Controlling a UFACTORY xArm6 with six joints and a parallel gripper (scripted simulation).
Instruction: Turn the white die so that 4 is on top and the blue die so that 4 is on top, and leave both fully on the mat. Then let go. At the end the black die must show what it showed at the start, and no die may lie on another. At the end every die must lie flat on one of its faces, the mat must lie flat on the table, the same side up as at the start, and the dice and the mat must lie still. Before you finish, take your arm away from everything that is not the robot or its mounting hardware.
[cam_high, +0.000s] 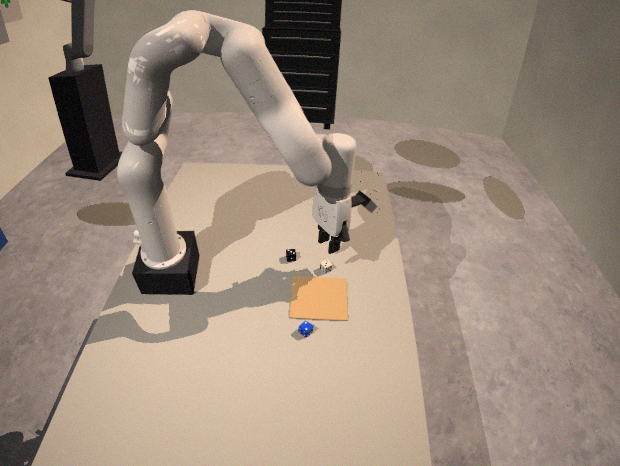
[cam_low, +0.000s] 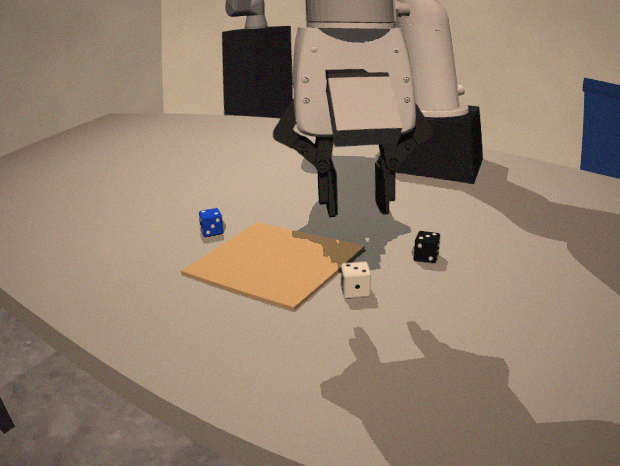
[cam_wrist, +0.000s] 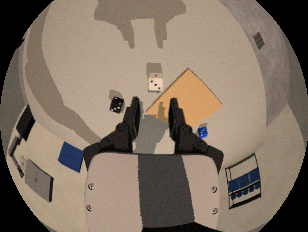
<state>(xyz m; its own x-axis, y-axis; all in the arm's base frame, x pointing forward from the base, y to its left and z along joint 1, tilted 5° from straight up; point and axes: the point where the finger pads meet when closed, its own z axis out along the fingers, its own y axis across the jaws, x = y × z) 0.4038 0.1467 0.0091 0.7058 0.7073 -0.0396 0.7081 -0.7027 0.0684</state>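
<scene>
The white die lies 9 cm below my hand. Round my hand: blue die (1 cm behind, 22 cm to the right, 9 cm below); orange mat (11 cm to the right, 10 cm below); black die (10 cm behind, 2 cm to the left, 9 cm below).
</scene>
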